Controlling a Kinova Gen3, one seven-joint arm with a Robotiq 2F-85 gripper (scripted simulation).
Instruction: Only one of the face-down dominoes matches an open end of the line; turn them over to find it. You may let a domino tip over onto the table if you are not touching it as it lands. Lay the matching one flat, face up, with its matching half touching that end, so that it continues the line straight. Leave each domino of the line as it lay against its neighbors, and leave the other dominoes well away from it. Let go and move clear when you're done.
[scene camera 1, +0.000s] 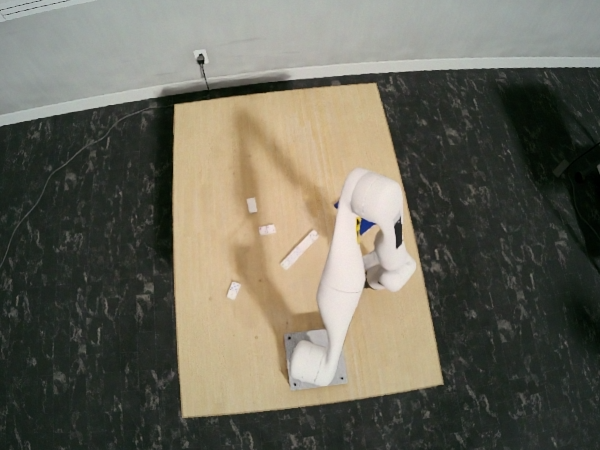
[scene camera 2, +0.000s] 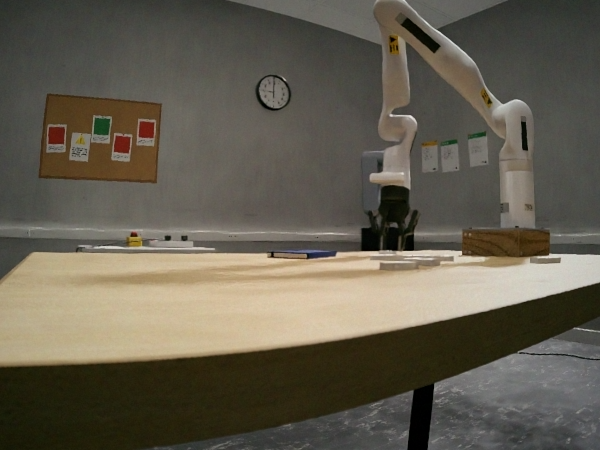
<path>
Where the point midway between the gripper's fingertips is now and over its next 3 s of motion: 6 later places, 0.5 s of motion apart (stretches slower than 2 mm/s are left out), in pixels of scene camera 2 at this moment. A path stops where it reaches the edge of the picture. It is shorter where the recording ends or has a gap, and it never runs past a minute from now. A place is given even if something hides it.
The gripper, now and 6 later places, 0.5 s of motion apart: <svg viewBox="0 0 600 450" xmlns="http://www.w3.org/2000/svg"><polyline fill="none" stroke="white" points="391,251 391,242 391,240 391,237 392,231 392,226 392,225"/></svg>
</path>
